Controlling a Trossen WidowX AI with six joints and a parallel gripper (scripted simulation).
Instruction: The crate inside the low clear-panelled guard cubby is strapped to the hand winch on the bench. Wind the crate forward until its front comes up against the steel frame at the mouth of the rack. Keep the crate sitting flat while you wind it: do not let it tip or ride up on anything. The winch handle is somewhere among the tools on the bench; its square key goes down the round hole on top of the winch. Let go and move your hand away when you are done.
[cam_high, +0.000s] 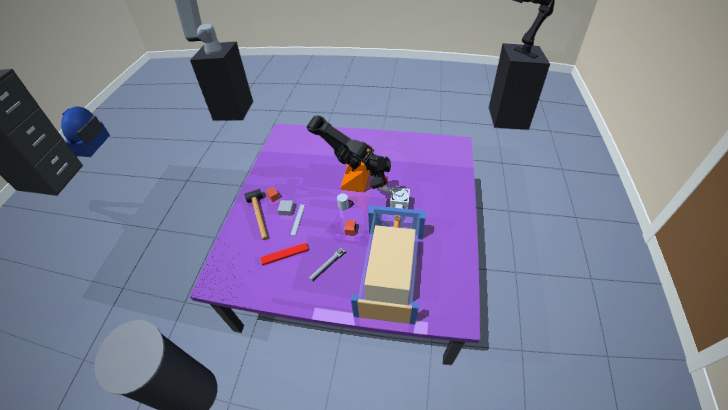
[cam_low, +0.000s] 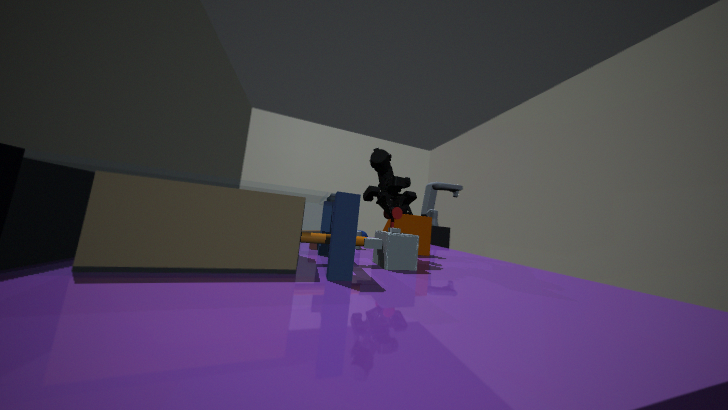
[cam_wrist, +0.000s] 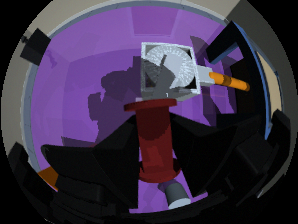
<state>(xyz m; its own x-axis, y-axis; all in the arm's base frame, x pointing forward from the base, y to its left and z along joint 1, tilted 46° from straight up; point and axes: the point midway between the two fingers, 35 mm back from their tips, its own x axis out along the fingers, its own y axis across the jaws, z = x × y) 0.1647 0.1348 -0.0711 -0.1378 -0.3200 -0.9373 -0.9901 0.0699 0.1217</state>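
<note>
Now: the winch handle 20 mm ahead of my gripper tip, 20 mm to the left of it and 30 mm below it. Also, from my gripper tip: grey bar: 160 mm ahead, 440 mm to the right, 130 mm below; grey winch: 20 mm ahead, 70 mm to the left, 100 mm below; red knob: 20 mm to the right.
</note>
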